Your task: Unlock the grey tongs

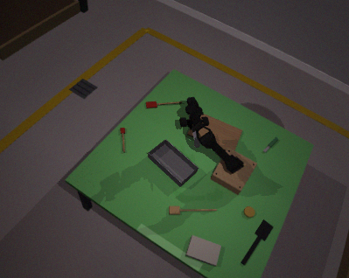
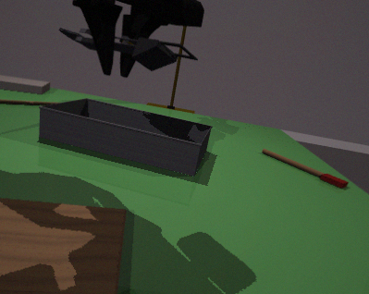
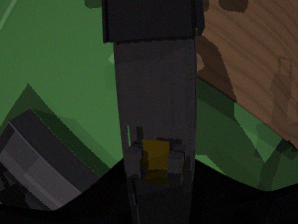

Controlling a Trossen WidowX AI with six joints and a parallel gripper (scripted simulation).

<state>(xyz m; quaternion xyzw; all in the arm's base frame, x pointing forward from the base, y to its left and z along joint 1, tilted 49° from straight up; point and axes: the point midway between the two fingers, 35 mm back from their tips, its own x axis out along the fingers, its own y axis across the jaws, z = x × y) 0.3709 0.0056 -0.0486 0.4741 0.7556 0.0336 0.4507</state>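
Now: the wooden board 20 cm to the right of my gripper tip, 15 cm below it and 10 cm behind it. From my gripper tip the other things lie so: roasting tin 22 cm to the left, 12 cm below, 3 cm behind; then yellow lock tab 4 cm above, 2 cm ahead, 1 cm to the right; then green object 48 cm behind, 39 cm to the right, 15 cm below.
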